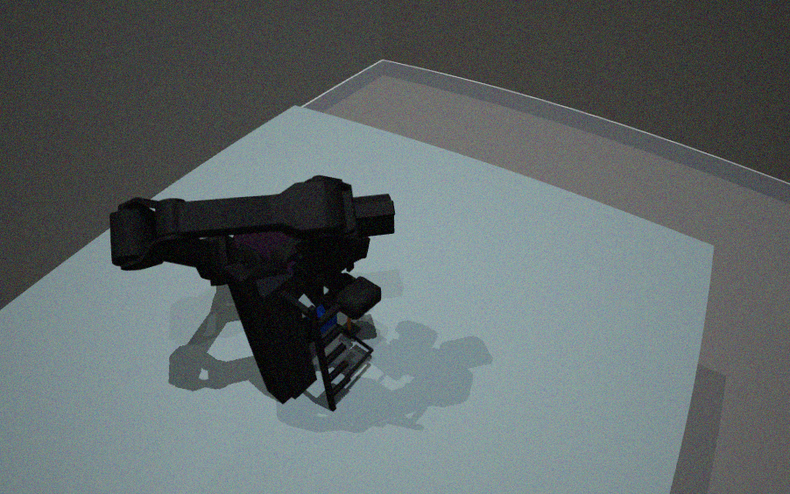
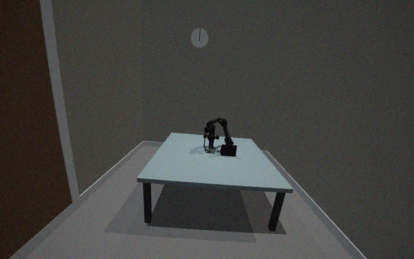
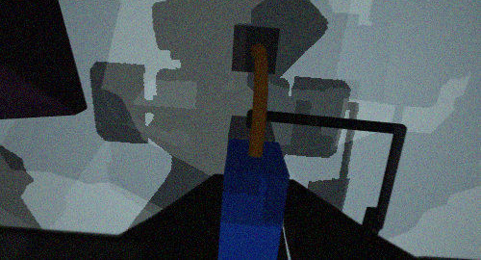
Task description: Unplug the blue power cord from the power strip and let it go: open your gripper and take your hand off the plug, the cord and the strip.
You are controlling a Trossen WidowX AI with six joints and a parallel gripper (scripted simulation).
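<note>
My gripper tip is 3 cm to the left of the blue plug.
</note>
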